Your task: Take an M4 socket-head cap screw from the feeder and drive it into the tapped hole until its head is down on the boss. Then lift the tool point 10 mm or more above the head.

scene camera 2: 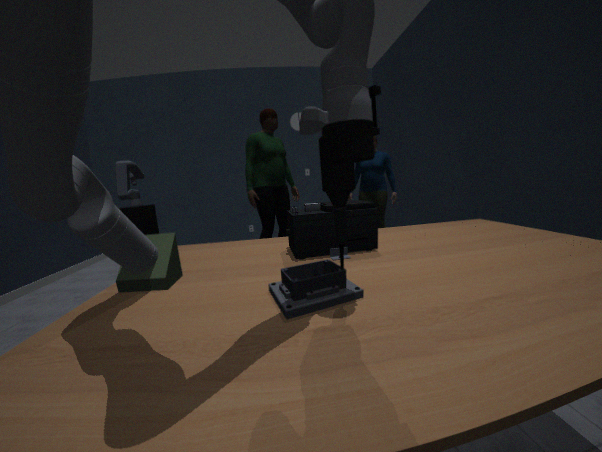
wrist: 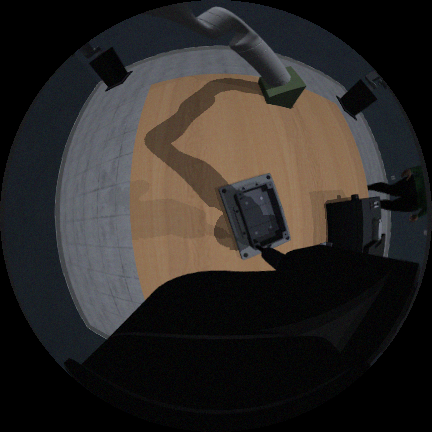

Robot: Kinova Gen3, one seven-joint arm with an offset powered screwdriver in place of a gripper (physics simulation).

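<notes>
The screwdriver (scene camera 2: 342,266) (wrist: 258,245) points down, its thin bit at the right-hand corner of the dark open-topped housing (scene camera 2: 320,285) (wrist: 277,210) in the scene view. In the wrist view the bit meets the housing's lower edge. The housing sits on a grey base plate (scene camera 2: 320,304) (wrist: 226,201) with corner holes. The tip is partly hidden by the housing; whether it touches the boss cannot be told. No screw, tapped hole or screw head can be made out at the tip. The black feeder (scene camera 2: 306,236) (wrist: 344,225) stands behind the housing, apart from the bit.
The arm's base stands on a green block (scene camera 2: 142,284) (wrist: 286,96) at the table's left in the scene view. A small pale bracket (scene camera 2: 340,254) is at the feeder's front. A person in green (scene camera 2: 267,160) and one in blue (scene camera 2: 374,172) stand beyond the table.
</notes>
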